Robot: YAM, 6 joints.
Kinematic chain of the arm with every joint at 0, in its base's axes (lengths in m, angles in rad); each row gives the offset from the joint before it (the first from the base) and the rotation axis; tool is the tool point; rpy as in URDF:
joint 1: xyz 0 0 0.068 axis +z
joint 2: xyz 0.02 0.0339 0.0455 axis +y
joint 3: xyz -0.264 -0.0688 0 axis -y
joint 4: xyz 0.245 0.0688 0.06 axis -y
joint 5: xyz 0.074 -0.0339 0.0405 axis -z
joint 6: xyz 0.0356 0 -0.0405 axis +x
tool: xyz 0 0 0 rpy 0 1.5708 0
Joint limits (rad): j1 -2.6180..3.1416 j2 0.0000..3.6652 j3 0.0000..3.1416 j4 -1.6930..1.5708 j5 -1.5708..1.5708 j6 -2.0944..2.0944
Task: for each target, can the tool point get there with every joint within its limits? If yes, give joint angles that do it. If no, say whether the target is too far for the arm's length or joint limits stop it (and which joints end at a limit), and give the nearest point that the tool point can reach.
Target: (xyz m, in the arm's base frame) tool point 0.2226 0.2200 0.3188
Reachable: yes | joints 0.7320 1.4800 0.7765 1.2488 -0.4308 -1.5093
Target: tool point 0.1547 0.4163 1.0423
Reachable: no: too far | nearest point 0.0975 0.2624 0.6828 | short by 0.395 m
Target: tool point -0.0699 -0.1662 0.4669
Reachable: yes | joints -2.1365 1.2441 1.7668 -1.3897 -1.0058 -0.0871
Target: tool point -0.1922 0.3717 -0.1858
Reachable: yes | joints 2.0060 3.0345 1.5362 0.5128 -0.5155 0.3474
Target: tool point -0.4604 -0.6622 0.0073
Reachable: no: too far | nearest point -0.3655 -0.5257 0.0298 | short by 0.168 m
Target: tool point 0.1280 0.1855 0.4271
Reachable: yes | joints 1.1052 1.0589 1.1059 0.0844 1.0611 -1.2918
